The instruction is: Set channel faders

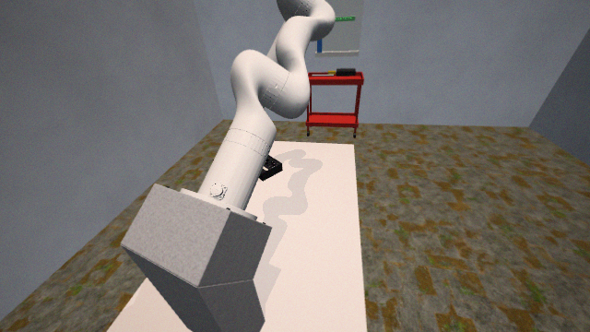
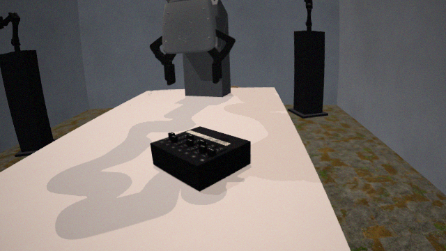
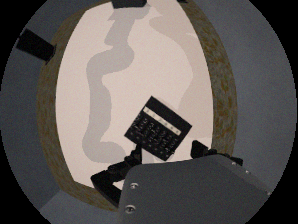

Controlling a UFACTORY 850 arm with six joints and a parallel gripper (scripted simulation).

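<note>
Now: the fader cap 4 cm behind my hand, 5 cm to the right of it and 12 cm below it.
</note>
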